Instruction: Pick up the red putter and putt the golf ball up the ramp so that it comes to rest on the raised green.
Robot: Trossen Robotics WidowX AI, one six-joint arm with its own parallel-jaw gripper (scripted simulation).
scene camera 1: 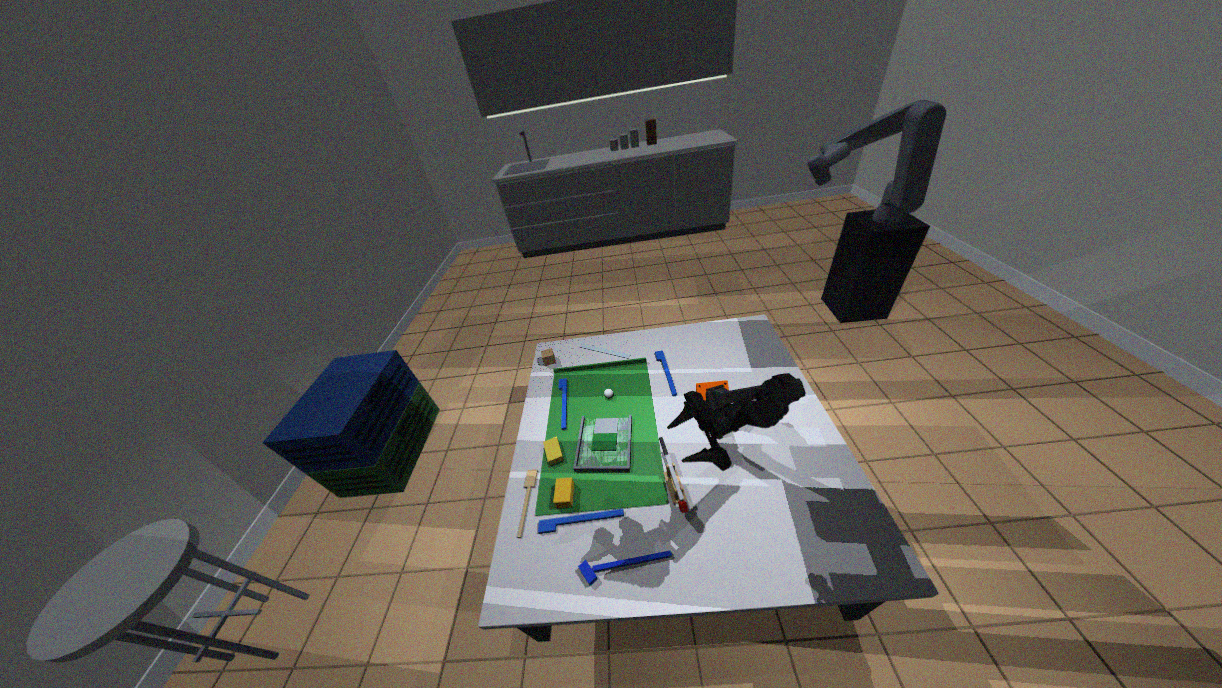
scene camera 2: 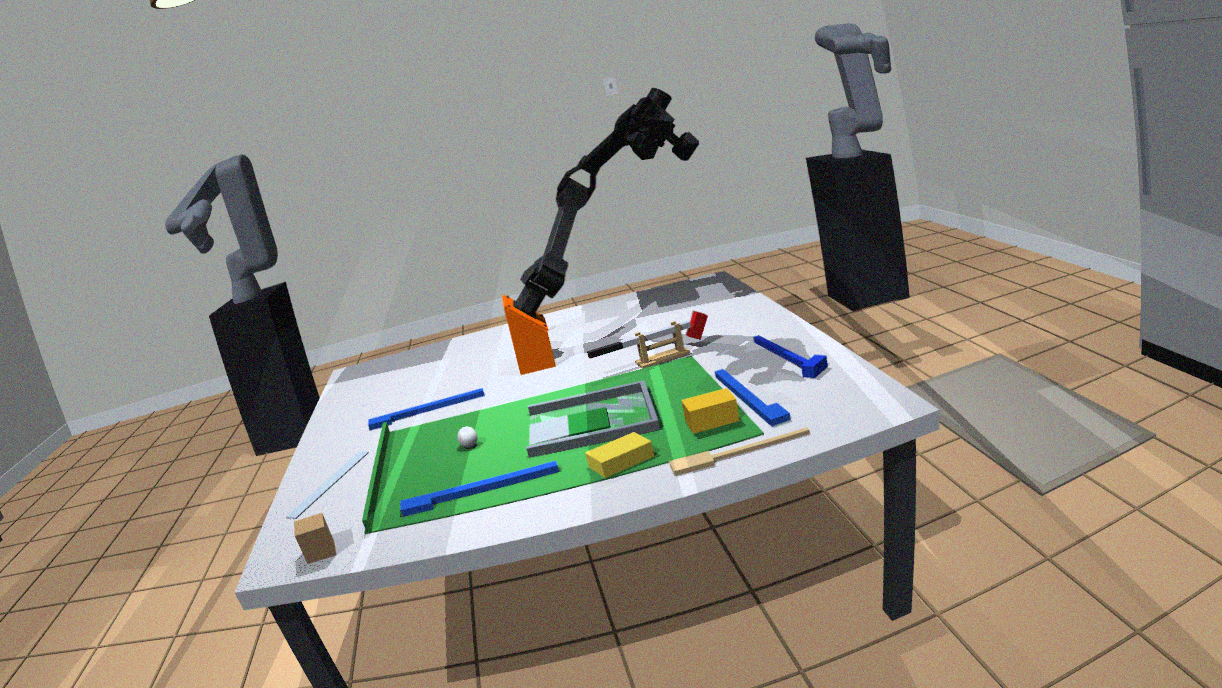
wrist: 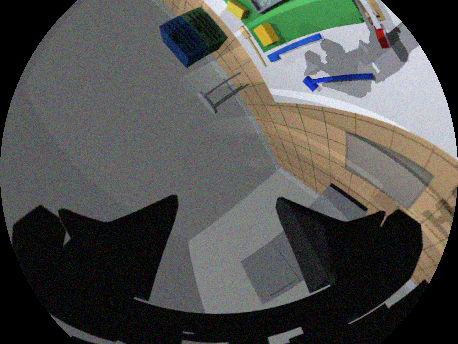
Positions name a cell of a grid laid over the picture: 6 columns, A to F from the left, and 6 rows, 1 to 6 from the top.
My gripper shows in scene camera 1 (D4), in scene camera 2 (D2) and in the wrist view (C4).
